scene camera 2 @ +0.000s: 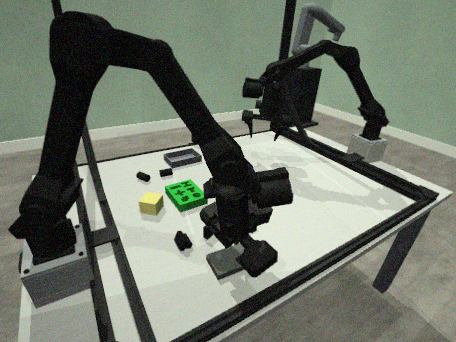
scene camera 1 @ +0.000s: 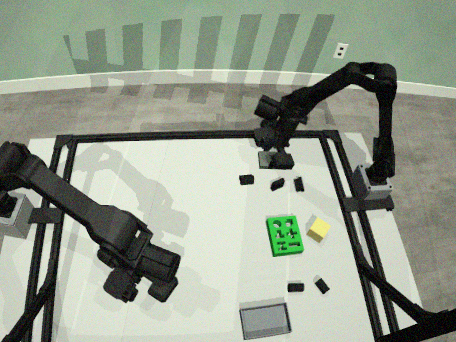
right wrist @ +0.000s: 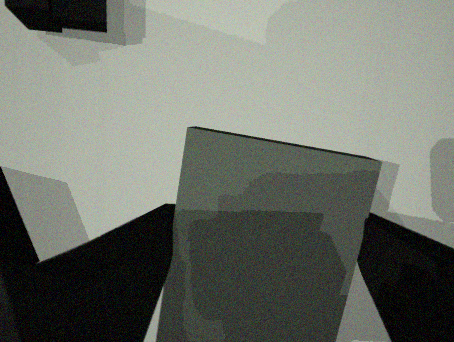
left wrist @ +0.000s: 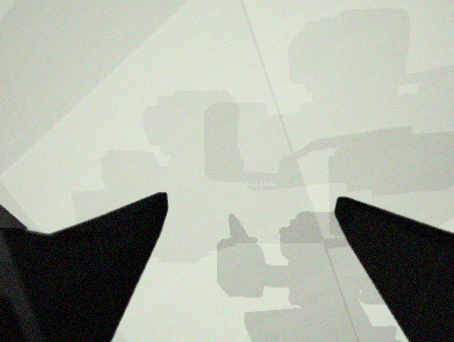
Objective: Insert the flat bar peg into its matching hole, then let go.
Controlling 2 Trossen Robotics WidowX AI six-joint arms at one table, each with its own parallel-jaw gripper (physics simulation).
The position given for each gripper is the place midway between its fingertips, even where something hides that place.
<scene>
The left gripper (scene camera 1: 142,281) is open and holds nothing. The right gripper (scene camera 2: 237,258) grips a grey slab, which still rests on the table. On the table rest a green hole board (scene camera 1: 285,240) and a grey tray (scene camera 1: 273,315).
The green hole board also shows in scene camera 2 (scene camera 2: 186,195). The left gripper shows as well in scene camera 2 (scene camera 2: 262,139) and in the left wrist view (left wrist: 251,202). The right gripper shows as well in scene camera 1 (scene camera 1: 267,160) and in the right wrist view (right wrist: 263,219). The right wrist view does not show the green hole board: it is out of frame. The left wrist view misses the green hole board: it is out of frame.
</scene>
